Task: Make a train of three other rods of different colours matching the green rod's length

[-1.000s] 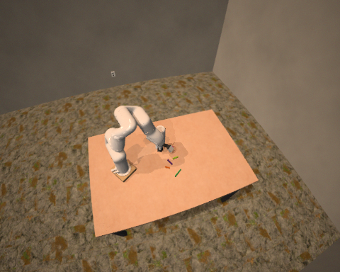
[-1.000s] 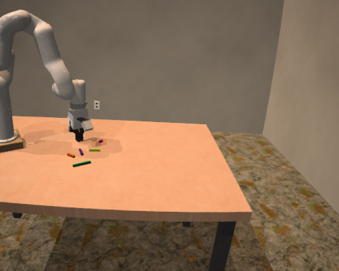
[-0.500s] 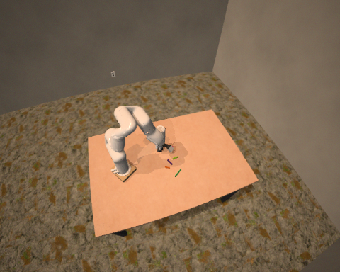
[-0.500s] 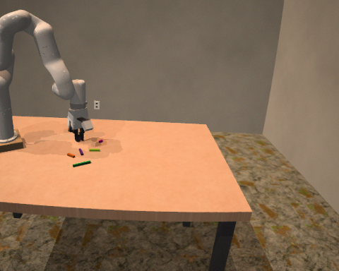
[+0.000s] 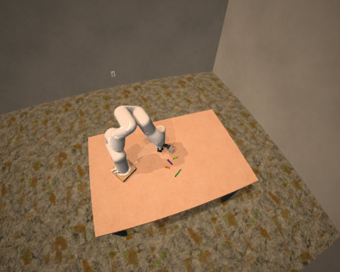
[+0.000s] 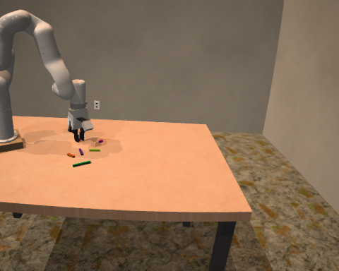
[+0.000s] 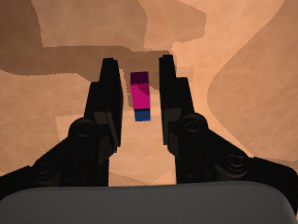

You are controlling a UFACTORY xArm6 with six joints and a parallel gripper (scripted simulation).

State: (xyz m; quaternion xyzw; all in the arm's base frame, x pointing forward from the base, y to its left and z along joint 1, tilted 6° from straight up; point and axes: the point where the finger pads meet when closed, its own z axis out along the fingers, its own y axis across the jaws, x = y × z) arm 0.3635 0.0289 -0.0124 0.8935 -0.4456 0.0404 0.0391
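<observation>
Now: hand 2 cm to the right of the blue rod, 2 cm past it and 2 cm above it. Also, from my hand: orange rod: 18 cm to the right, 3 cm behind, 2 cm below; lime rod: 13 cm to the right, 7 cm ahead, 2 cm below; purple rod: 14 cm to the right, 2 cm below, 1 cm ahead.
</observation>
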